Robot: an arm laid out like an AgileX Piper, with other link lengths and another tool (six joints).
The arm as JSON. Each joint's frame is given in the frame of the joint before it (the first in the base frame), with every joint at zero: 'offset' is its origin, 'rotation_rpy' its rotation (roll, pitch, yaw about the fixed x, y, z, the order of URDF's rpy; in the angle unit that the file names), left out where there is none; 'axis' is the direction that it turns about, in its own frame. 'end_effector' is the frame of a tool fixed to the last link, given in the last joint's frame.
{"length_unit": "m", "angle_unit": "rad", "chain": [
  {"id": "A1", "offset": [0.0, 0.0, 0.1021], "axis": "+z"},
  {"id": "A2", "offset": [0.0, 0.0, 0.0], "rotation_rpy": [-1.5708, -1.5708, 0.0], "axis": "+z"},
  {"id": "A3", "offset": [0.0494, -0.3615, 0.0], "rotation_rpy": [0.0, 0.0, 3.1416], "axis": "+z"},
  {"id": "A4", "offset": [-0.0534, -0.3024, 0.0], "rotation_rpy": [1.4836, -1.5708, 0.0], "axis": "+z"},
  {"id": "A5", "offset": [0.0, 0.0, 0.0], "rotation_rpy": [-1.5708, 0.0, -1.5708], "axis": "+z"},
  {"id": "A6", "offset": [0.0, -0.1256, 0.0], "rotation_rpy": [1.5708, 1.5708, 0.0], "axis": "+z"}
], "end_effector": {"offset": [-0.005, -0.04, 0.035], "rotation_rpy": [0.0, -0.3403, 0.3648]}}
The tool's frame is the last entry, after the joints.
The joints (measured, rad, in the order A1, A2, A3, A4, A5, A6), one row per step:
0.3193 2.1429 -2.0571 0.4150 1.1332 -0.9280
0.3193 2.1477 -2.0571 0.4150 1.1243 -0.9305
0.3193 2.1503 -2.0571 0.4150 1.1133 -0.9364
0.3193 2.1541 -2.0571 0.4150 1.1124 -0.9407
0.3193 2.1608 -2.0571 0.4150 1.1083 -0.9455
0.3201 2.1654 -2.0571 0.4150 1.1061 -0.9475
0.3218 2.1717 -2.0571 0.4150 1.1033 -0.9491
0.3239 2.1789 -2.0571 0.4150 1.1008 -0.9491
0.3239 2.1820 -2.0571 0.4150 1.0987 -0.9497
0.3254 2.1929 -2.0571 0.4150 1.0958 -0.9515
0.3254 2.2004 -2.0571 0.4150 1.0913 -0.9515
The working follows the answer.
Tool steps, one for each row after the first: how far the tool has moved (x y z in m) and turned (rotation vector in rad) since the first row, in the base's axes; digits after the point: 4 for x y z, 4 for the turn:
0.0020 0.0004 -0.0023 0.0003 -0.0044 -0.0015
0.0038 0.0007 -0.0031 0.0009 -0.0143 -0.0011
0.0045 0.0010 -0.0055 -0.0013 -0.0135 0.0021
0.0061 0.0015 -0.0095 -0.0037 -0.0131 0.0044
0.0069 0.0023 -0.0122 -0.0051 -0.0116 0.0060
0.0078 0.0037 -0.0160 -0.0067 -0.0088 0.0079
0.0087 0.0053 -0.0204 -0.0083 -0.0041 0.0090
0.0095 0.0055 -0.0223 -0.0089 -0.0033 0.0087
0.0112 0.0070 -0.0290 -0.0120 0.0036 0.0106
0.0130 0.0074 -0.0335 -0.0132 0.0068 0.0088

Tool pose at each row, in the base's axes (x y z in m, rotation vector in rad; rounded; the steps above come from the unrounded poses):
0.5702 0.2804 0.2954 -2.2792 0.8038 0.2758
0.5722 0.2809 0.2931 -2.2781 0.8032 0.2701
0.5740 0.2812 0.2923 -2.2774 0.7974 0.2590
0.5747 0.2815 0.2899 -2.2809 0.7949 0.2606
0.5763 0.2820 0.2860 -2.2842 0.7933 0.2614
0.5771 0.2827 0.2832 -2.2863 0.7927 0.2634
0.5780 0.2841 0.2794 -2.2888 0.7925 0.2669
0.5789 0.2858 0.2750 -2.2910 0.7941 0.2723
0.5797 0.2860 0.2732 -2.2914 0.7951 0.2729
0.5814 0.2875 0.2664 -2.2954 0.7975 0.2807
0.5832 0.2879 0.2619 -2.2958 0.8015 0.2832

